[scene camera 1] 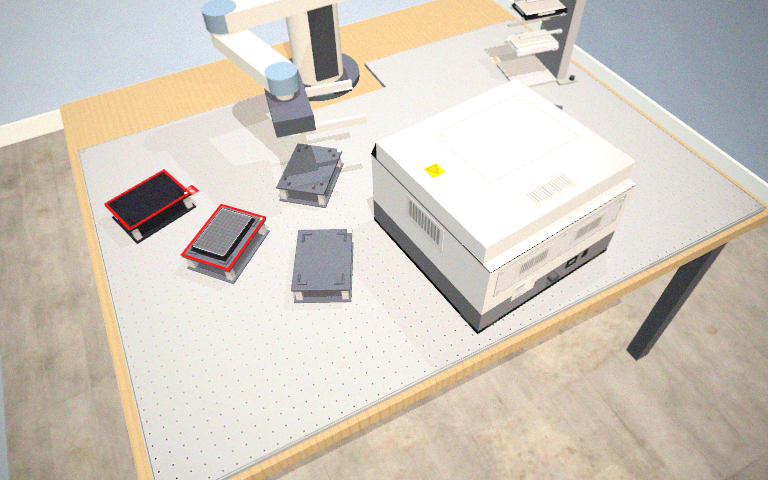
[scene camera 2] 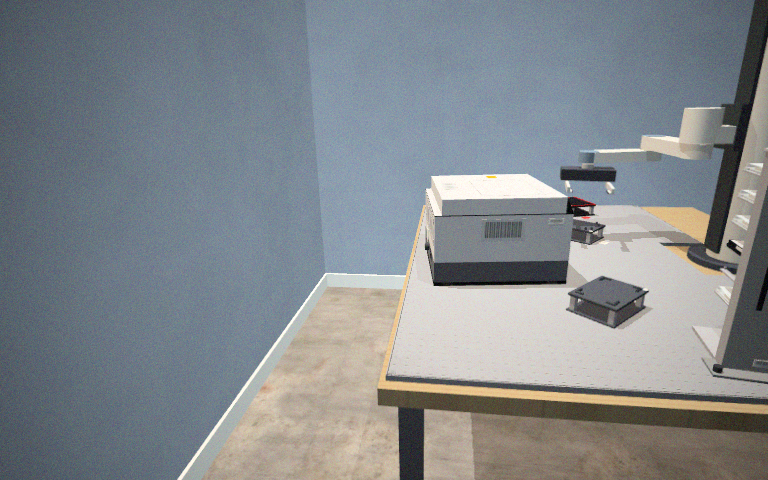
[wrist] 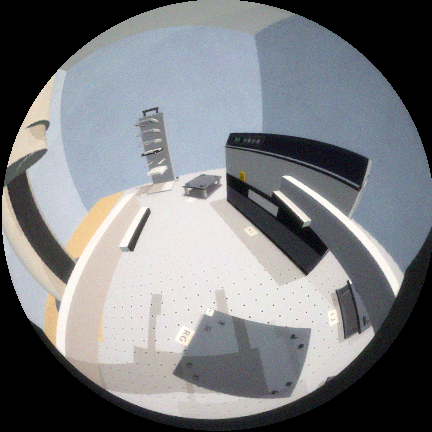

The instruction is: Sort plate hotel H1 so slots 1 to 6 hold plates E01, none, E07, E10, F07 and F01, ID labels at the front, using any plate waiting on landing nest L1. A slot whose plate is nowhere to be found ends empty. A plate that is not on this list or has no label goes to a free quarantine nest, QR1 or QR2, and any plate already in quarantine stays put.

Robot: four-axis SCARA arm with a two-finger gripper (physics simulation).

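Places are measured from the arm's base along level axes (x back, y up, z left), in metres.
Where they show: gripper, fingertip midpoint: [scene camera 1: 358, 100] [scene camera 2: 590, 190] [wrist: 210, 191]; arm's base at its link origin: [scene camera 1: 319, 77] [scene camera 2: 732, 261].
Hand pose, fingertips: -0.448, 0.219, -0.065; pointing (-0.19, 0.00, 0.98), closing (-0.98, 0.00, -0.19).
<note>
Each offset is from my fingertips to the top centre of the thing, as dx, dy, dz.
Hotel H1 [scene camera 1: 568, 45] [scene camera 2: 746, 322] [wrist: 165, 145] stands at the table's far end. Its lowest level holds a white plate {+0.141, -0.094, +0.625} [scene camera 1: 533, 44] [wrist: 158, 171]; the level above shows bare supports; above that sits a dark plate {+0.141, +0.012, +0.625} [scene camera 1: 539, 9] [wrist: 152, 152], with several pale plates higher up. Their ID labels are too small to read. My gripper [scene camera 1: 359, 102] [scene camera 2: 589, 187] [wrist: 210, 191] is open and empty, high above the table near the regrip nest RG {+0.010, -0.146, -0.138} [scene camera 1: 310, 169] [wrist: 240, 355], far from the hotel. Nest L1 {-0.267, -0.150, -0.222} [scene camera 1: 322, 260] is bare. A grid-topped dark plate {-0.105, -0.142, -0.391} [scene camera 1: 224, 230] sits on a red-rimmed quarantine nest.
The other red-rimmed nest {+0.096, -0.152, -0.520} [scene camera 1: 148, 199] has a flat black top, labels unreadable in scene camera 1. A large white device {-0.346, +0.048, +0.152} [scene camera 1: 504, 215] [scene camera 2: 498, 243] [wrist: 295, 165] stands beside the nests. Another dark nest {-0.076, -0.150, +0.464} [scene camera 2: 607, 291] [wrist: 202, 182] stands between the device and hotel.
</note>
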